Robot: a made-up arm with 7 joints.
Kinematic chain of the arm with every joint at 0, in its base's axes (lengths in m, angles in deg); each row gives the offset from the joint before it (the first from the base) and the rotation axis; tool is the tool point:
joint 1: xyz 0 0 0.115 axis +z
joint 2: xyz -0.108 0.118 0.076 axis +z
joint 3: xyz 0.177 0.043 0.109 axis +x
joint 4: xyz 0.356 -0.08 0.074 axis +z
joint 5: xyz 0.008 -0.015 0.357 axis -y
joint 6: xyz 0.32 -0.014 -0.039 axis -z
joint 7: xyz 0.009 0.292 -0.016 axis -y
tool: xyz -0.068 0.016 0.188
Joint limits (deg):
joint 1: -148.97..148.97
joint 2: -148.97..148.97
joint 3: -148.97..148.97
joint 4: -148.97..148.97
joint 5: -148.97..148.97
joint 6: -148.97..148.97
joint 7: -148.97..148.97
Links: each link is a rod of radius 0.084 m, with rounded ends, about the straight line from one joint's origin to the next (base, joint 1, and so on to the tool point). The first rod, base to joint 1, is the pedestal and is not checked.
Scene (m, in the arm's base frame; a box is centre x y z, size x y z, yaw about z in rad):
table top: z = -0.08
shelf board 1: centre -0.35 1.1 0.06 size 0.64 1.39 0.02 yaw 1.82
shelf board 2: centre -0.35 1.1 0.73 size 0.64 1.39 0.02 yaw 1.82
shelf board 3: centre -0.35 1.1 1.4 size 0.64 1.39 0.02 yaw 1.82
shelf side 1: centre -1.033 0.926 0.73 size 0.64 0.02 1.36 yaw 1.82
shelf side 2: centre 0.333 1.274 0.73 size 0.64 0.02 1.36 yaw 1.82
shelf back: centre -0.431 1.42 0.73 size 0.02 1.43 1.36 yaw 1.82
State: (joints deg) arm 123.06 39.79 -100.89 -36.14 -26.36 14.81 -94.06
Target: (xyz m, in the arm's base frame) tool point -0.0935 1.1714 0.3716
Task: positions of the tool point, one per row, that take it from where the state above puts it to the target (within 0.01 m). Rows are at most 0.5 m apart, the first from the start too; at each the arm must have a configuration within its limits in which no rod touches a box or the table.
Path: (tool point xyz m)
1: -0.9726 0.3734 0.4496
2: -0.6242 0.6433 0.4141
3: -0.2369 0.6921 0.3869
4: 0.0648 0.5490 0.3717
5: 0.0621 0.7040 0.3879
6: 0.0417 0.8474 0.3963
7: 0.0067 0.9751 0.3966
8: -0.0399 1.0839 0.3884
9: -0.0935 1.1714 0.3716

